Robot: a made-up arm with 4 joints.
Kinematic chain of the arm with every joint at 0, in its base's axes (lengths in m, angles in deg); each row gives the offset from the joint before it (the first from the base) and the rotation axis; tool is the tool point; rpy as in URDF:
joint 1: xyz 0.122 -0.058 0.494 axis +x
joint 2: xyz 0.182 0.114 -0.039 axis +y
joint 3: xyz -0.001 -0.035 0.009 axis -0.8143 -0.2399 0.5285
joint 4: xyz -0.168 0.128 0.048 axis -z
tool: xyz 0.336 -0.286 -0.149 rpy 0 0 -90
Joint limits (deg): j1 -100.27..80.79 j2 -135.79..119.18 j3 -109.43..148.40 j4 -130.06..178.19
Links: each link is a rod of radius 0.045 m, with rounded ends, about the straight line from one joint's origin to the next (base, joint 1, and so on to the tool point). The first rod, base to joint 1, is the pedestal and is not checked.
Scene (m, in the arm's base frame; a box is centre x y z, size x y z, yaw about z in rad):
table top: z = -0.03
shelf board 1: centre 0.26 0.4 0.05 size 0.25 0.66 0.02 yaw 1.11
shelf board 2: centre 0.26 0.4 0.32 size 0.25 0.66 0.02 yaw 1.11
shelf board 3: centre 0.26 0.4 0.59 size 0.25 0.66 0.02 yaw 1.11
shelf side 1: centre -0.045 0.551 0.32 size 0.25 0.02 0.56 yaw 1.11
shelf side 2: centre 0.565 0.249 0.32 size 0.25 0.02 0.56 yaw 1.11
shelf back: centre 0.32 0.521 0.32 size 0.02 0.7 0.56 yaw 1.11
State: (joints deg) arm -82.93 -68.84 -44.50 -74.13
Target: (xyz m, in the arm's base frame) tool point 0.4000 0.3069 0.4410
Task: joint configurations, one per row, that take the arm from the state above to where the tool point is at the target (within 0.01 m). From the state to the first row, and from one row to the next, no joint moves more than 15 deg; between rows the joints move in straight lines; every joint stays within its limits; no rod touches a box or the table.
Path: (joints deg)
1: -87.48 -83.05 -57.01 -81.00
2: -92.03 -97.27 -69.53 -87.87
3: -96.58 -111.48 -82.04 -94.74
4: -86.28 -123.64 -95.74 -90.80
5: -75.98 -135.79 -109.43 -86.85
6: -73.31 -123.28 -98.94 -81.14
7: -70.63 -110.77 -88.46 -75.42
8: -67.96 -98.26 -77.97 -69.70
9: -65.29 -85.75 -67.49 -63.99
10: -62.62 -73.24 -57.00 -58.27

